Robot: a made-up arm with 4 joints.
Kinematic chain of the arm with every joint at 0, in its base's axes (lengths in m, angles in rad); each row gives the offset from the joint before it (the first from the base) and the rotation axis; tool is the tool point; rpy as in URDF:
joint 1: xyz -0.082 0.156 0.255 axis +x
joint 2: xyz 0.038 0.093 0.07 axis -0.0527 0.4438 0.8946
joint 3: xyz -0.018 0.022 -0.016 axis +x
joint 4: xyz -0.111 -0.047 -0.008 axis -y
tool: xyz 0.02 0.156 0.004 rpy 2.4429 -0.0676 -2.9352
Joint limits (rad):
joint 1: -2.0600..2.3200
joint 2: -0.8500..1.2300
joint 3: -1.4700..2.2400
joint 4: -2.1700..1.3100
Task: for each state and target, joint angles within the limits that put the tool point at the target. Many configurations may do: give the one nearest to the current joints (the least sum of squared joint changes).
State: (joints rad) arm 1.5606 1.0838 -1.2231 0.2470
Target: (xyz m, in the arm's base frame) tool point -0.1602 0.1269 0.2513
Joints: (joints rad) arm 0.8810 1.2300 -1.4624 0.3189
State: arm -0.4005 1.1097 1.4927 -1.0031
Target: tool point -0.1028 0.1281 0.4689
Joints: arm 0.3851 1.0875 1.5419 -1.0405
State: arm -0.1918 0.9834 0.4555 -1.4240
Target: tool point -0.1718 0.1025 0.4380
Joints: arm 0.6334 1.2300 0.6975 -1.0147
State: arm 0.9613 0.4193 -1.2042 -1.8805
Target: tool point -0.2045 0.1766 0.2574
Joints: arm 0.2732 0.7640 -1.1812 -2.1700
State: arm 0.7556 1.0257 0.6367 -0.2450
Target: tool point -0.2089 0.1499 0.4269
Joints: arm 0.9305 0.7074 0.2904 -0.8656
